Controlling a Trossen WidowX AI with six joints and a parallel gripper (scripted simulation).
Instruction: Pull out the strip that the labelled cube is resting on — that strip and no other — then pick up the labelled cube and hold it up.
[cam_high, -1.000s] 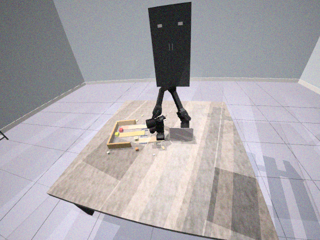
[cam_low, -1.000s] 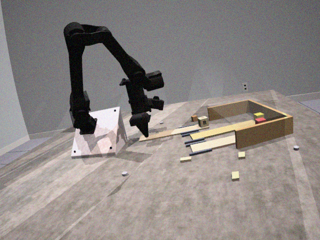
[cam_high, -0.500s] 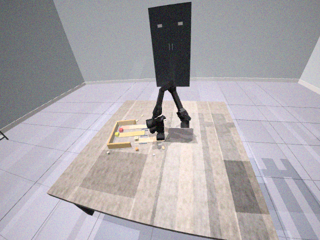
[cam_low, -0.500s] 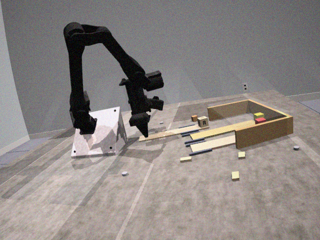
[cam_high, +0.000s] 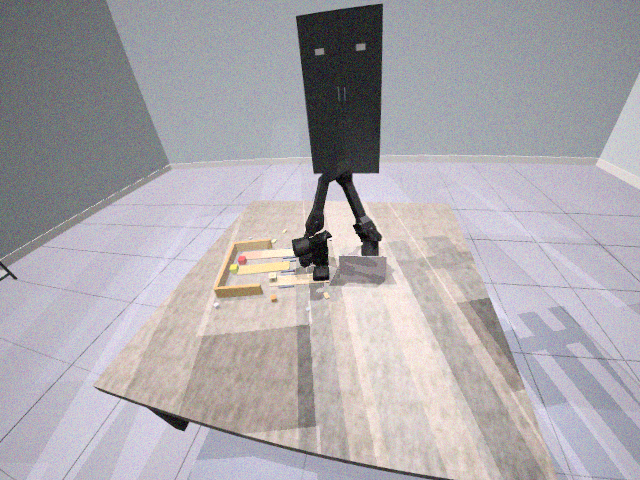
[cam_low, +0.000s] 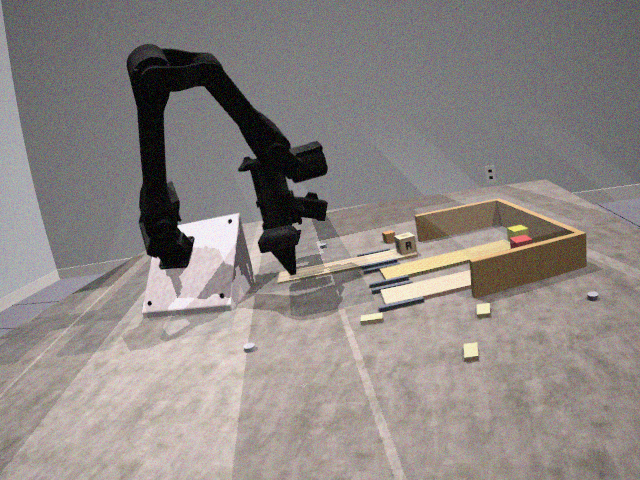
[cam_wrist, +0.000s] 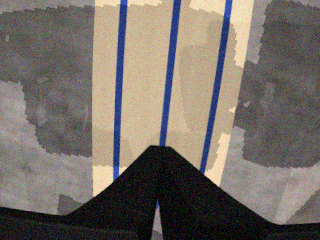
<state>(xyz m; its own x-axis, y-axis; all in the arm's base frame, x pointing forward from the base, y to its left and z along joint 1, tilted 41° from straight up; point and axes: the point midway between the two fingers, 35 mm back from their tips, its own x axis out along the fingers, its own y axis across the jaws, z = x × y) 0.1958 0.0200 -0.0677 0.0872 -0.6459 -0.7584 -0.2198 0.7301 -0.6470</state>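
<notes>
Right now my gripper tip is 20 cm short of the labelled cube, 4 cm to the right of it and 2 cm below it. The rest, counted from my gripper tip: small orange cube: 16 cm ahead, 15 cm to the left, 1 cm above.
</notes>
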